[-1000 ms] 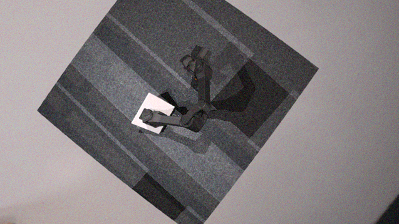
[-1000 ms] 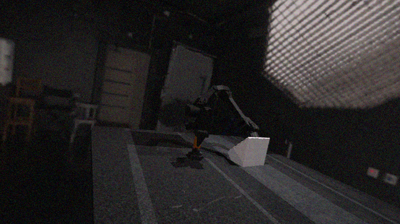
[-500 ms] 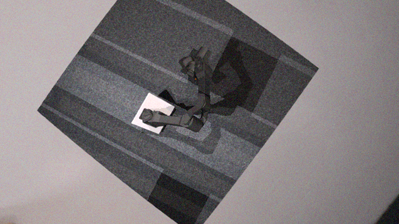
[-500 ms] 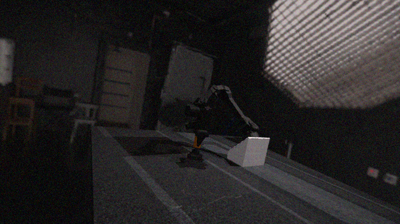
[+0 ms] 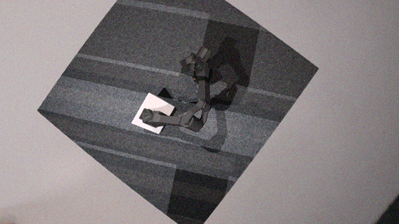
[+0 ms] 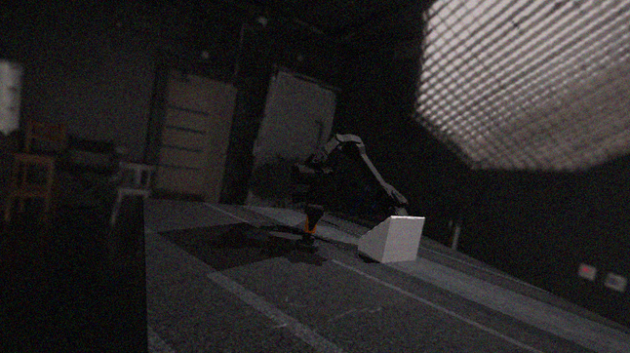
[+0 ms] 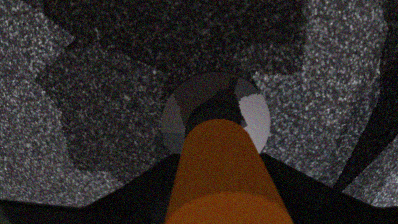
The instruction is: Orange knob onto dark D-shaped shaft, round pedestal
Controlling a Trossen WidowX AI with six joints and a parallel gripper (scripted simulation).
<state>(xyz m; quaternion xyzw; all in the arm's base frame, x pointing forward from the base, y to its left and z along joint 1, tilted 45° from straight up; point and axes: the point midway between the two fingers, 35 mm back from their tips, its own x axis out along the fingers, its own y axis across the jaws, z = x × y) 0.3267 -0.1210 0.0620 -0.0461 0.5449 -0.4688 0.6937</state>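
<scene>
My gripper tip is 2 cm below the orange knob. Also, from my gripper tip: dark pedestal base 4 cm below.
</scene>
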